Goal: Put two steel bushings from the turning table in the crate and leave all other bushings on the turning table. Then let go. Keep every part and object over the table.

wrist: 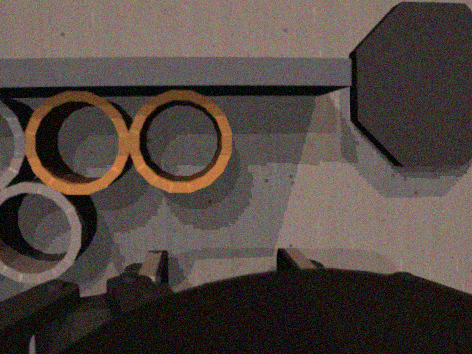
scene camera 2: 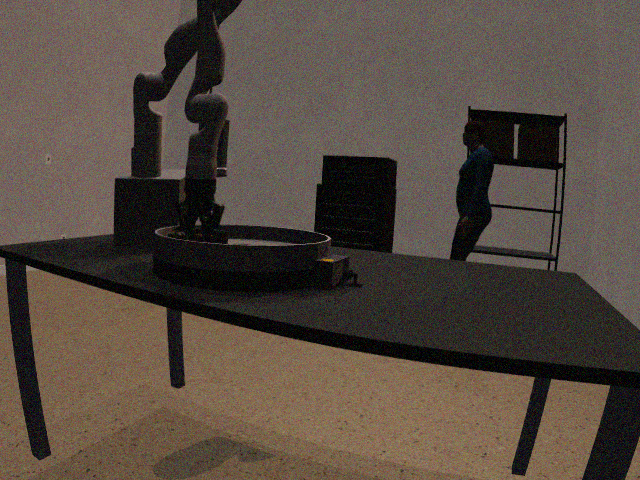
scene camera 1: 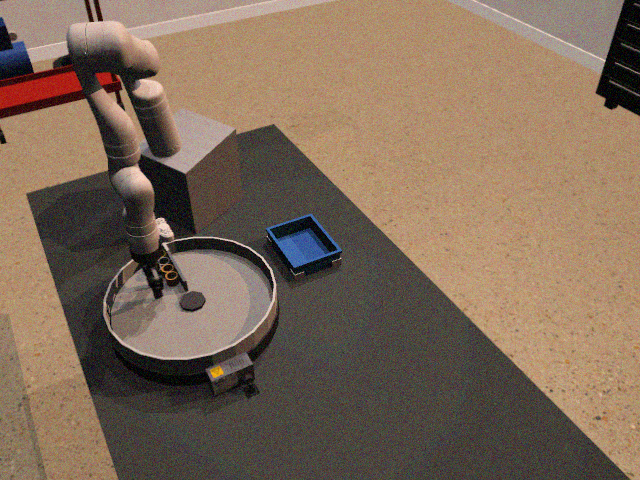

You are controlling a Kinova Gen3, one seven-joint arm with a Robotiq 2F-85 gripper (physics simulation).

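Where they show: gripper, fingertip midpoint: [wrist: 222, 275] [scene camera 1: 156, 291]; arm's base, link origin: [scene camera 2: 147, 175] [scene camera 1: 166, 147].
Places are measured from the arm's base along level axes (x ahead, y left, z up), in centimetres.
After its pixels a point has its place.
In the wrist view two orange bushings [wrist: 77, 186] @(x 29.7, y -20.6, z -14.8 cm) [wrist: 226, 142] @(x 34.5, y -20.2, z -14.8 cm) stand upright against the turning table's straight divider. One steel bushing [wrist: 74, 225] @(x 29.3, y -21.7, z -14.8 cm) stands at the lower left; another steel bushing [wrist: 18, 145] @(x 28.2, y -19.0, z -14.8 cm) is cut off by the left edge. My gripper [scene camera 1: 154, 285] @(x 33.5, y -25.0, z -17.0 cm) [scene camera 2: 199, 232] [wrist: 222, 275] @(x 33.5, y -25.0, z -17.0 cm) points down inside the turning table [scene camera 1: 258, 335] @(x 62.7, y -13.9, z -16.3 cm) [scene camera 2: 232, 258] @(x 49.0, y -39.6, z -16.2 cm), its fingers about half open with nothing between them. They are beside the bushings, and the left finger is close to the lower steel one. The blue crate [scene camera 1: 316, 260] @(x 50.3, y 14.3, z -17.8 cm) shows no bushing inside. The arm hides other bushings in scene camera 1.
The divider [scene camera 1: 178, 271] @(x 34.1, y -18.2, z -13.7 cm) [wrist: 175, 72] @(x 33.4, y -17.9, z -13.5 cm) runs to the dark hub [scene camera 1: 192, 301] @(x 43.0, y -19.9, z -16.5 cm) [wrist: 412, 85] @(x 41.6, y -19.5, z -16.5 cm). The turning table's raised wall surrounds the gripper. A drive box [scene camera 1: 230, 374] @(x 67.4, y -25.0, z -16.9 cm) [scene camera 2: 330, 271] @(x 66.1, y -29.2, z -18.7 cm) sits outside the rim. The arm's pedestal [scene camera 1: 214, 180] @(x 11.2, y 7.9, z -9.3 cm) [scene camera 2: 147, 211] @(x 4.0, y -4.8, z -11.0 cm) stands behind, and the crate stands right of the turning table.
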